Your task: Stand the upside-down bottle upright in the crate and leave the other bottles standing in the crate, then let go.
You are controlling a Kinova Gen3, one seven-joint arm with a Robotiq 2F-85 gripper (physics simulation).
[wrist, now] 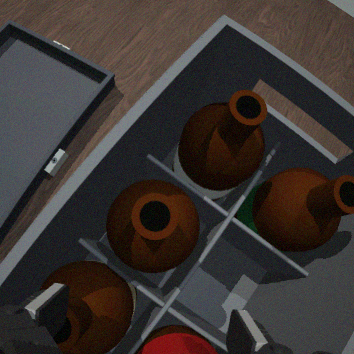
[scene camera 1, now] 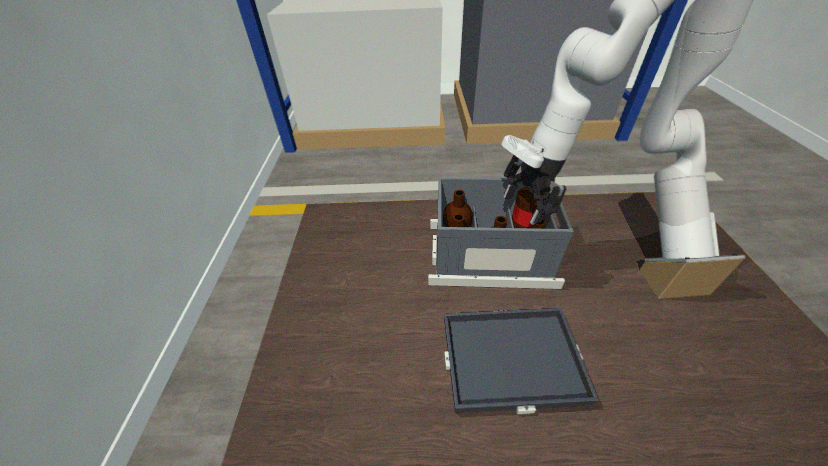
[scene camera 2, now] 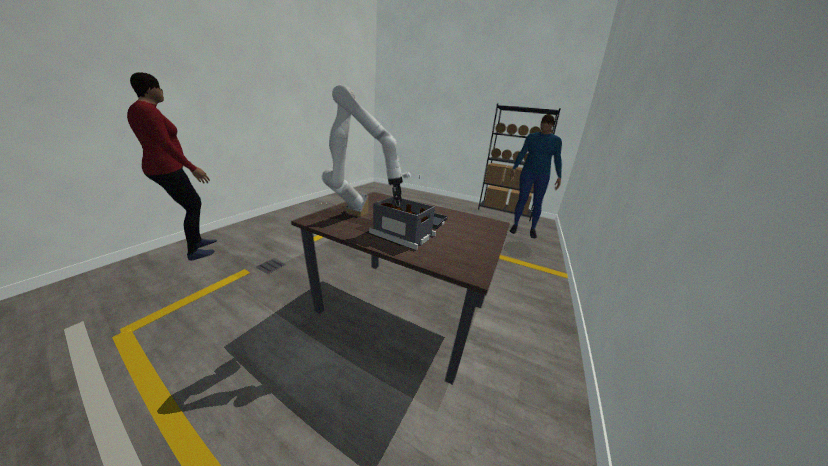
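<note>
The upside-down bottle, brown with a red label, stands base up in the crate's back right compartment in scene camera 1; its lower part is hidden. My gripper is open and empty above the crate, with its fingertips around the bottle's upper part, apart from it in the wrist view. The grey crate holds other brown bottles, neck up: one with a white label, one with a green label, a middle one and one beside a finger.
Thin dividers separate the compartments. The crate walls rise around the bottles. White strips edge the crate's base. A shallow grey tray lies on the table. Two people stand away from the table.
</note>
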